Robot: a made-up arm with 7 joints.
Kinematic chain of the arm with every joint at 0, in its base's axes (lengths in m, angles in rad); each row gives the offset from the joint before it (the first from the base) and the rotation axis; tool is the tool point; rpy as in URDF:
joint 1: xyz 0 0 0.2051 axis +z
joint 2: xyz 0 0 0 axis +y
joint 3: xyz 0 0 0.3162 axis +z
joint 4: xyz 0.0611 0 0 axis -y
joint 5: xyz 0.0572 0 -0.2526 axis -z
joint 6: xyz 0 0 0 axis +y
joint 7: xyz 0.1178 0 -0.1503 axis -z
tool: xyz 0 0 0 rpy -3.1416 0 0
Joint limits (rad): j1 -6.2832..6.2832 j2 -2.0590..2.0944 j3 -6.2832..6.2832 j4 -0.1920..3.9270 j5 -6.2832..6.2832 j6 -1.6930..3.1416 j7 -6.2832..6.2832
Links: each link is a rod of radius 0.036 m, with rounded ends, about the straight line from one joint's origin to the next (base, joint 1, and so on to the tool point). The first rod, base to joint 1, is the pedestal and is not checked.
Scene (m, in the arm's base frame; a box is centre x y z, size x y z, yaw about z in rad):
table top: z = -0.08
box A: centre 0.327 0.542 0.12 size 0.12 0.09 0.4 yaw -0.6
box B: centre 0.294 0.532 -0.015 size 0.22 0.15 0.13 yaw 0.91
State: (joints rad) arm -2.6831 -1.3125 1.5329 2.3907 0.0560 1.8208 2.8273
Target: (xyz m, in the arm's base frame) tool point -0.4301 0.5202 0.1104
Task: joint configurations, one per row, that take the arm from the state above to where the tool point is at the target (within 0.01 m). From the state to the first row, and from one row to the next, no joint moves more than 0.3 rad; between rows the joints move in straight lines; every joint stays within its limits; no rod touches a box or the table.
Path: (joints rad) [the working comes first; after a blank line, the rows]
Joints at the target: -0.7993 -1.6044 1.7582 3.4020 0.3724 1.7257 2.8273
Straight joint move there: touches box A.

1: -2.4457 -1.2742 1.5366 2.5295 0.0943 1.8060 2.8273
2: -2.2083 -1.2360 1.5403 2.6683 0.1326 1.7912 2.8273
3: -1.9709 -1.1977 1.5440 2.8071 0.1709 1.7764 2.8273
4: -1.7336 -1.1595 1.5477 2.9459 0.2092 1.7616 2.8273
5: -1.5000 -1.2707 1.6004 3.0599 0.2500 1.7526 2.8273
6: -1.2665 -1.3820 1.6530 3.1740 0.2908 1.7436 2.8273
7: -1.0329 -1.4932 1.7056 3.2880 0.3316 1.7347 2.8273
8: -0.7993 -1.6044 1.7582 3.4020 0.3724 1.7257 2.8273

